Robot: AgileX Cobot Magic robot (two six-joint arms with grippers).
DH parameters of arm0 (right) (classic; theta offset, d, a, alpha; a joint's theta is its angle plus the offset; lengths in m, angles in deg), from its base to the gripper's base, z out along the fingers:
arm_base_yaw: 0 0.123 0 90
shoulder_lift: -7.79 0 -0.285 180
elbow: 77.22 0 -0.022 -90
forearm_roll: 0 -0.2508 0 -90
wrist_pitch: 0 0 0.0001 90
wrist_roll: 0 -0.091 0 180
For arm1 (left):
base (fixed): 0 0 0 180
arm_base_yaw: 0 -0.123 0 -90
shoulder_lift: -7.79 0 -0.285 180
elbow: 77.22 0 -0.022 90
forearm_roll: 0 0.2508 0 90
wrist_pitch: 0 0 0.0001 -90
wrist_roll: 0 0.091 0 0
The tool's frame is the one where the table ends.
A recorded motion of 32 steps. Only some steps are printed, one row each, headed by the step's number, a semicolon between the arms.
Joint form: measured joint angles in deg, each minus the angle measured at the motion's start. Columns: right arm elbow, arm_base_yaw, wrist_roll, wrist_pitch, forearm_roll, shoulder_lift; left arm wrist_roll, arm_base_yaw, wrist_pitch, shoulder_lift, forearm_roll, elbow.
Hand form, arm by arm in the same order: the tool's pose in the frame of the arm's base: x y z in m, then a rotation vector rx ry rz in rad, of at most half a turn. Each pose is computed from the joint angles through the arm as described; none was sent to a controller.
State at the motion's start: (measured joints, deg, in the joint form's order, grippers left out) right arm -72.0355 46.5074 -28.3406 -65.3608 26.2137 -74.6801; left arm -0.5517 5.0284 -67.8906 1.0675 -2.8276 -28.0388
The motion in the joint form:
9: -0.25 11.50 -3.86 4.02 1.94 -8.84; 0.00 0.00 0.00 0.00 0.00 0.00
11: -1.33 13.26 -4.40 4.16 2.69 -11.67; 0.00 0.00 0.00 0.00 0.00 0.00
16: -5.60 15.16 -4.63 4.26 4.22 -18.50; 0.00 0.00 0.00 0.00 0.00 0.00
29: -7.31 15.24 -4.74 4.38 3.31 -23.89; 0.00 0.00 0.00 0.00 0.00 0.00
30: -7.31 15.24 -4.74 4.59 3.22 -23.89; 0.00 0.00 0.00 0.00 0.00 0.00
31: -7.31 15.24 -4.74 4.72 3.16 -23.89; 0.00 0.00 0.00 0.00 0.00 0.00
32: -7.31 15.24 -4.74 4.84 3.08 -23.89; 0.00 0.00 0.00 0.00 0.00 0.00
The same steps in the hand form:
9: 0.1877 0.2293 0.3277 -0.7537 2.4217 -0.0803; -0.0125 -0.0031 0.2646 0.0907 2.1599 -0.1163
11: 0.1872 0.2446 0.3189 -0.7973 2.4191 -0.0998; -0.0125 -0.0031 0.2646 0.0907 2.1599 -0.1163
16: 0.1947 0.2760 0.3029 -0.8605 2.4084 -0.1455; -0.0125 -0.0031 0.2646 0.0907 2.1599 -0.1163
29: 0.2023 0.2937 0.2781 -0.8902 2.4555 -0.1862; -0.0125 -0.0031 0.2646 0.0907 2.1599 -0.1163
30: 0.2023 0.2940 0.2781 -0.8903 2.4546 -0.1810; -0.0125 -0.0031 0.2646 0.0907 2.1599 -0.1163
31: 0.2023 0.2942 0.2781 -0.8903 2.4541 -0.1777; -0.0125 -0.0031 0.2646 0.0907 2.1599 -0.1163
32: 0.2023 0.2944 0.2781 -0.8903 2.4540 -0.1743; -0.0125 -0.0031 0.2646 0.0907 2.1599 -0.1163

